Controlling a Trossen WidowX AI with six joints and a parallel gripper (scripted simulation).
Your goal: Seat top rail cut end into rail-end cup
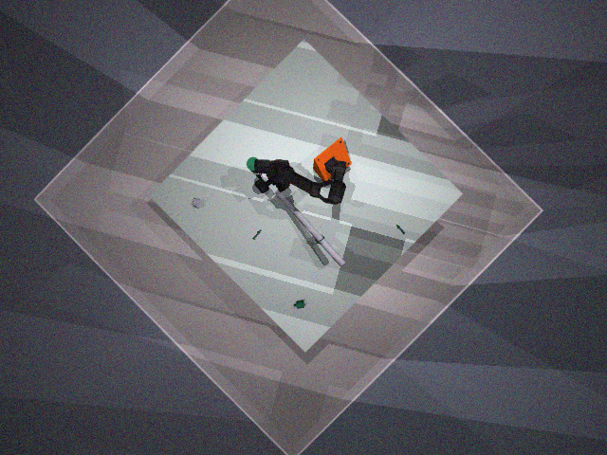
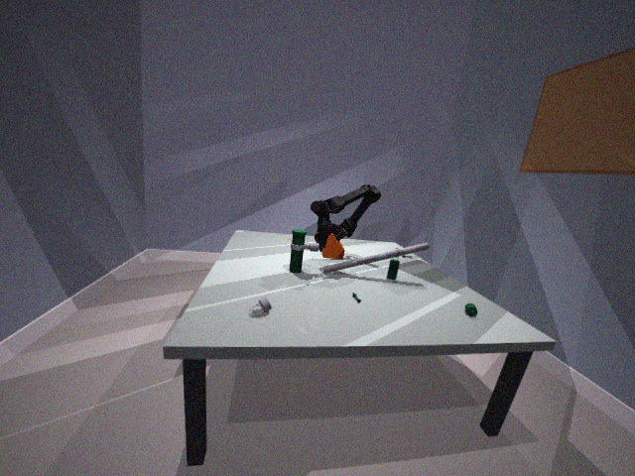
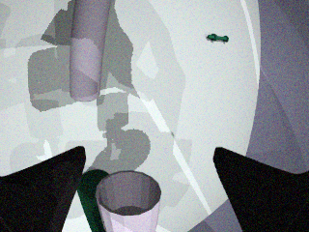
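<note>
My gripper tip is 2 cm past the grey rail-end cup and 5 cm to the left of it. Also, from my gripper tip: small green post (4 cm behind, 38 cm to the left, 2 cm below); then small grey ring fitting (39 cm ahead, 24 cm to the right, 11 cm below).
</note>
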